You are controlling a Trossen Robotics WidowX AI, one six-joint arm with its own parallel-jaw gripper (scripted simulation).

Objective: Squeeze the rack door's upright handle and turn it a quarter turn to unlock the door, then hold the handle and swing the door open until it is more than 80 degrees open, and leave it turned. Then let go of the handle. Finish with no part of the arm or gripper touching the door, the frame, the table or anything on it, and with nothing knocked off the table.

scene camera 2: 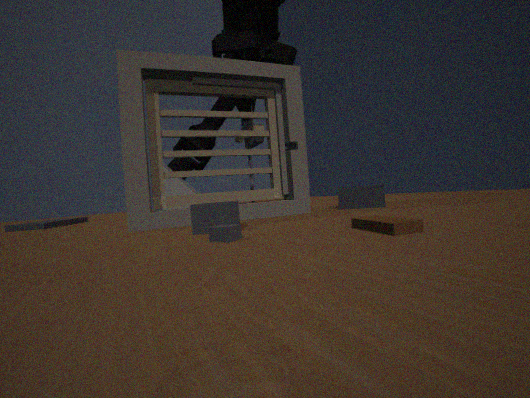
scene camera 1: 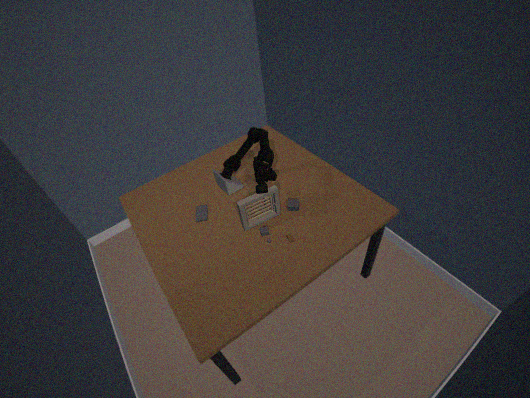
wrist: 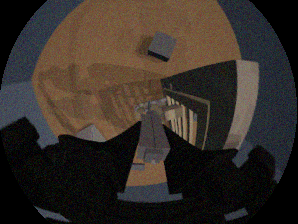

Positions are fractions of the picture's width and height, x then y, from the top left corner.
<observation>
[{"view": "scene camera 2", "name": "my gripper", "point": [0.47,0.31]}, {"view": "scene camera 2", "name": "rack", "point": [0.53,0.21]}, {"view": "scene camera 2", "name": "flat brown block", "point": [0.74,0.57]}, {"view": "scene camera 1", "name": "rack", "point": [0.52,0.49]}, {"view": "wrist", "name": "my gripper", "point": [0.51,0.56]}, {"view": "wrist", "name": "rack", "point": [0.75,0.43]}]
</observation>
